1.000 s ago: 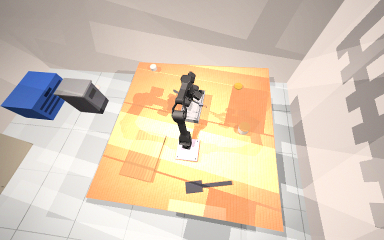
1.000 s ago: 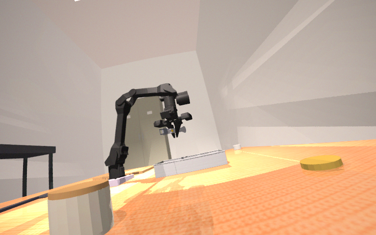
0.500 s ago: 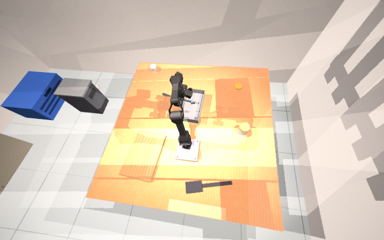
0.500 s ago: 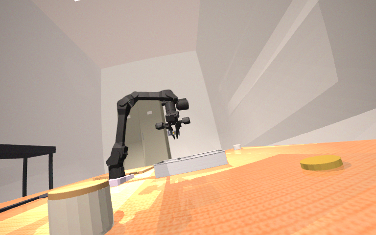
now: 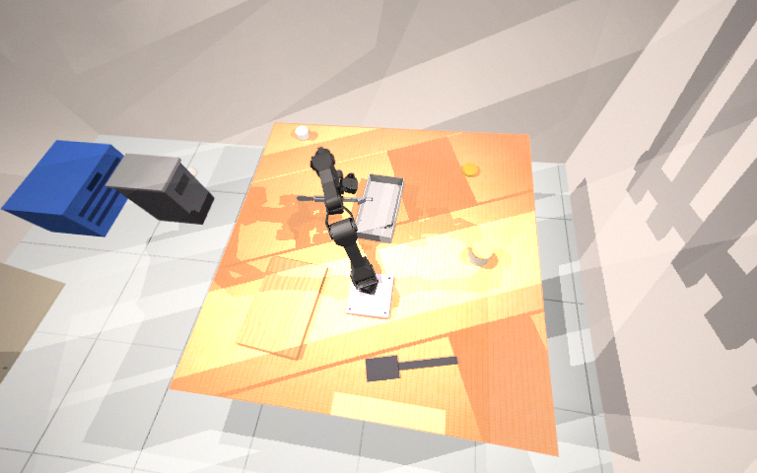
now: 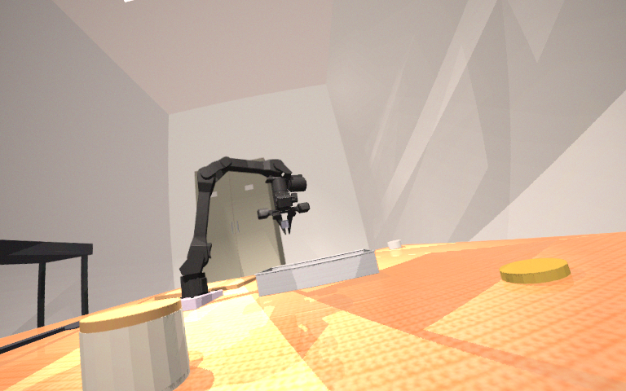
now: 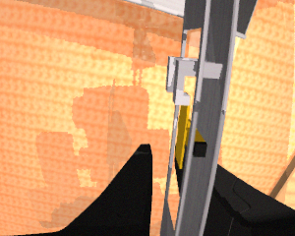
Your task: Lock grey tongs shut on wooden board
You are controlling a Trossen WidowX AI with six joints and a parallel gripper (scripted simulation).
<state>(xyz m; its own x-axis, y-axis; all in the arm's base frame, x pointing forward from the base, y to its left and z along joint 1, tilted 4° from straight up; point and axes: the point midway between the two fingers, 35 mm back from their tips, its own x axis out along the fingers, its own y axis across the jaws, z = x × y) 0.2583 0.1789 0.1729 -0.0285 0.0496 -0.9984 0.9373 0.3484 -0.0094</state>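
Right now the wooden board is 400 mm behind my gripper tip, 150 mm below it and 110 mm to the left of it. Also, from my gripper tip: small white cup: 440 mm ahead, 390 mm to the left, 140 mm below; then grey roasting tin: 130 mm to the right, 130 mm below, 100 mm ahead; then lidded white pot: 580 mm to the right, 120 mm below, 10 mm behind.
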